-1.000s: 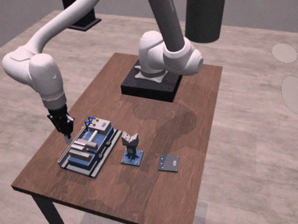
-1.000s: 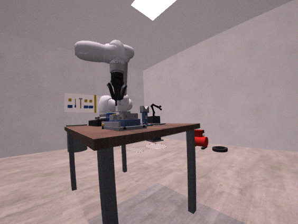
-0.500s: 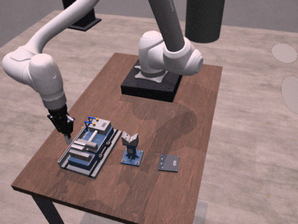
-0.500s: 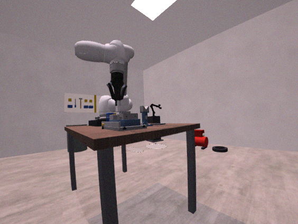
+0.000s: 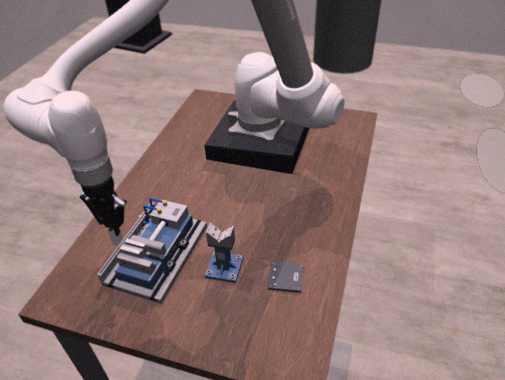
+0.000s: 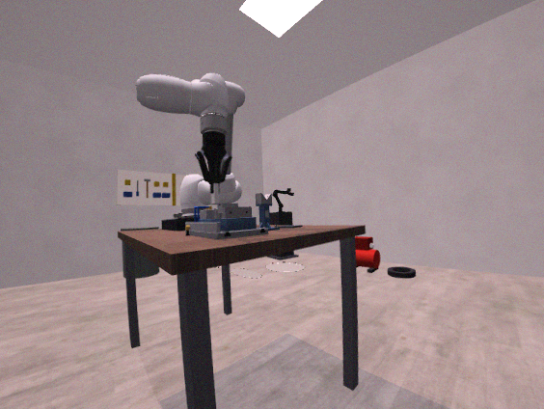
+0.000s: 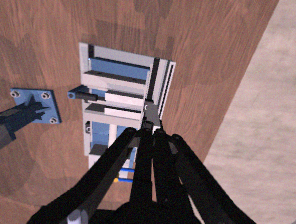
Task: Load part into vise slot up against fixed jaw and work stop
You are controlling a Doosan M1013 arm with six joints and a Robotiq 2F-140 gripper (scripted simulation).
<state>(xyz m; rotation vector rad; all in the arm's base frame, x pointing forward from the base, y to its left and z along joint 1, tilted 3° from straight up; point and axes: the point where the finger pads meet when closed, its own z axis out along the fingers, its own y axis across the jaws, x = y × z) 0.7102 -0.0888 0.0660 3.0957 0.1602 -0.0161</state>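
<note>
Right now the part is 50 mm to the left of my hand and 40 mm below it. Round my hand: fixed jaw: 70 mm to the left, 60 mm below, 20 mm ahead; then work stop: 110 mm to the left, 50 mm below, 10 mm behind; then moving jaw: 60 mm to the left, 60 mm below, 40 mm behind.
</note>
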